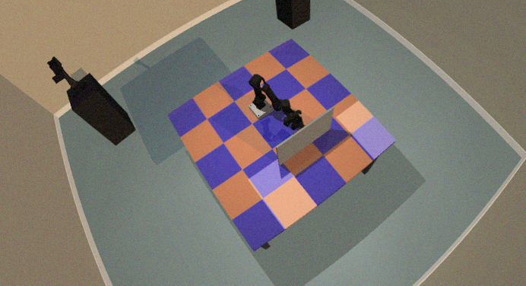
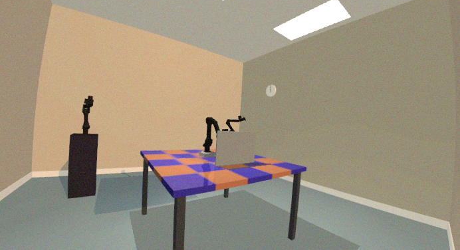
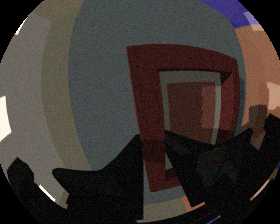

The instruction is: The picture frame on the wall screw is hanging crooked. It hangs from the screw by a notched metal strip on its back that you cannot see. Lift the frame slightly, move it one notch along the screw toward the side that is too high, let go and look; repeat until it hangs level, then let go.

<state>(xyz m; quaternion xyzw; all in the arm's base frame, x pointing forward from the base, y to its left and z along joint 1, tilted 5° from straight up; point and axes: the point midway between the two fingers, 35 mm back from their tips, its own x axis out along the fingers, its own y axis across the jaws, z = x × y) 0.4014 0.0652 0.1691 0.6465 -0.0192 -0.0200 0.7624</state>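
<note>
The picture frame lies 10 mm ahead of my gripper tip and 50 mm below it. Also, from my gripper tip: grey wall panel 20 mm ahead, 10 mm to the right, 70 mm below.
</note>
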